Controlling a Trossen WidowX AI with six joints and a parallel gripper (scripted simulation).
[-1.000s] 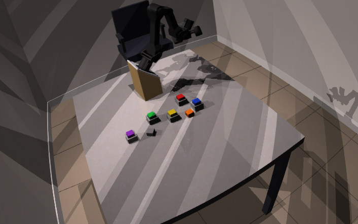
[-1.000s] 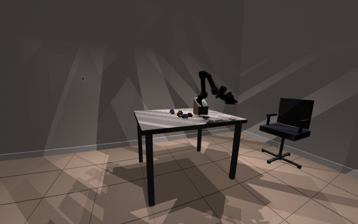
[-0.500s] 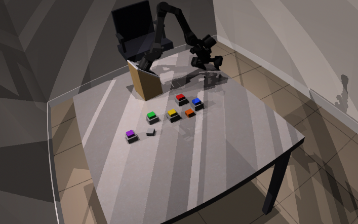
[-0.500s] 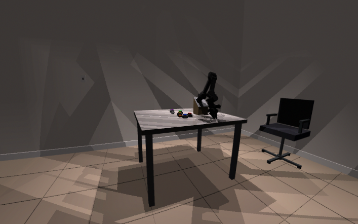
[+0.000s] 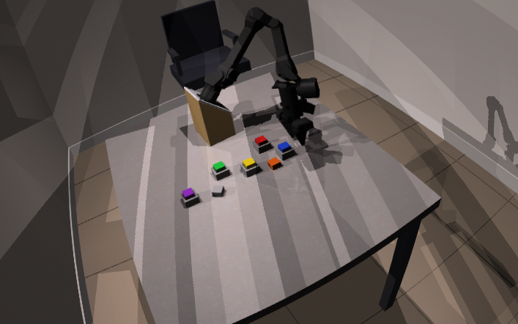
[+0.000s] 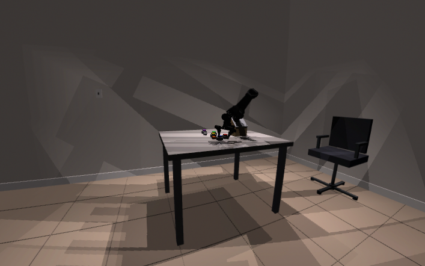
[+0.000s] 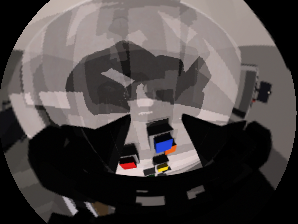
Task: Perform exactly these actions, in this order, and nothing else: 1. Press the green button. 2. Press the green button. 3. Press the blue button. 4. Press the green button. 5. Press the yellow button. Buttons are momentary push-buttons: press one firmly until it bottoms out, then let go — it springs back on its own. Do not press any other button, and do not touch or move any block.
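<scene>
My gripper tip is 6 cm to the left of the blue button and 1 cm below it. Also, from my gripper tip: orange block 12 cm to the right, 2 cm ahead, 1 cm below; then red button 9 cm to the right, 9 cm behind, 1 cm above; then yellow button 19 cm to the right, 2 cm behind, 1 cm above.
</scene>
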